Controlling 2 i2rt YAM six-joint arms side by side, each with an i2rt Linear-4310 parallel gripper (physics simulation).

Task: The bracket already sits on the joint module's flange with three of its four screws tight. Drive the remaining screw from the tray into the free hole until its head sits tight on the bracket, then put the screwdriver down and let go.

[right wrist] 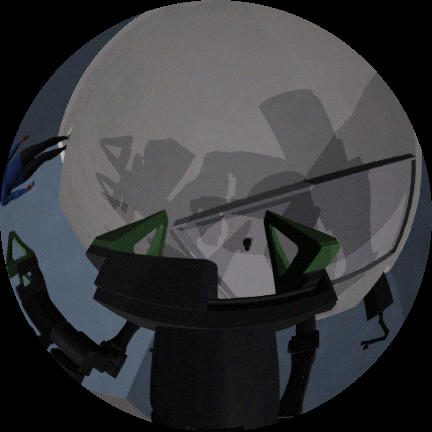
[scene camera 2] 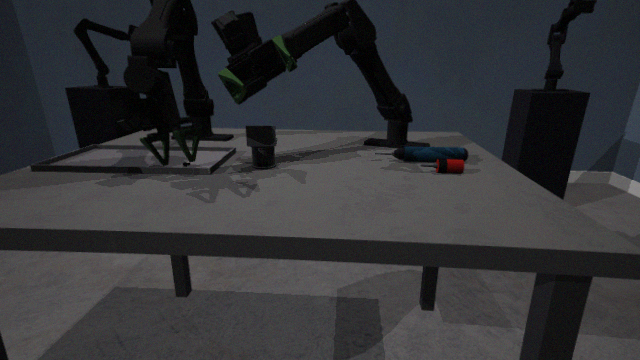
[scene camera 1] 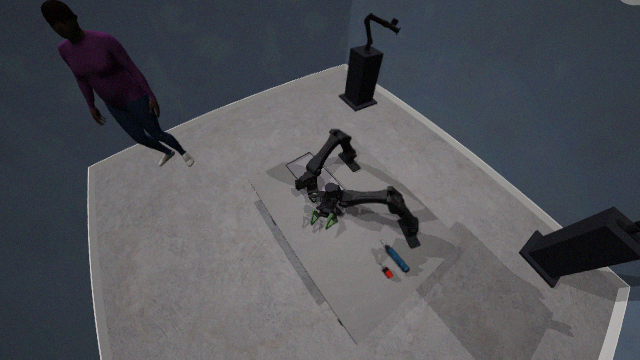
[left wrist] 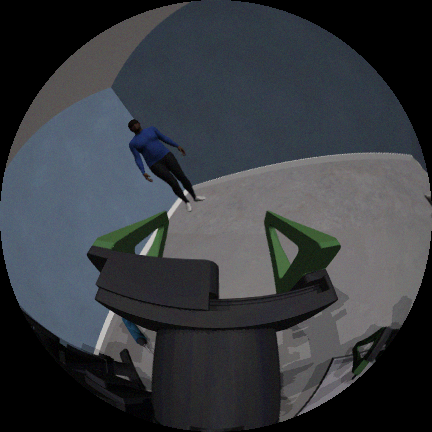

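Note:
A small black screw [scene camera 2: 186,164] [right wrist: 247,243] stands in the tray [scene camera 2: 125,170] [right wrist: 360,170] near its corner. My right gripper [scene camera 2: 179,161] [right wrist: 215,215] is open and points down low at the tray, the screw showing between its fingers, nearer the picture-right one. The grey bracket [scene camera 2: 260,135] sits on top of the dark joint module [scene camera 2: 263,158], right of the tray; its holes and screws are not visible. My left gripper [scene camera 1: 320,225] [scene camera 2: 265,82] [left wrist: 216,215] is open and empty, high above the table. A blue screwdriver [scene camera 1: 398,259] [scene camera 2: 432,153] [left wrist: 132,331] lies on the table.
A short red-handled driver [scene camera 1: 387,273] [scene camera 2: 451,166] lies beside the blue one. The left arm reaches across above the bracket and module. Two dark pedestals [scene camera 1: 364,75] [scene camera 1: 580,245] stand beyond the table, and a person in purple [scene camera 1: 107,65] stands on the floor.

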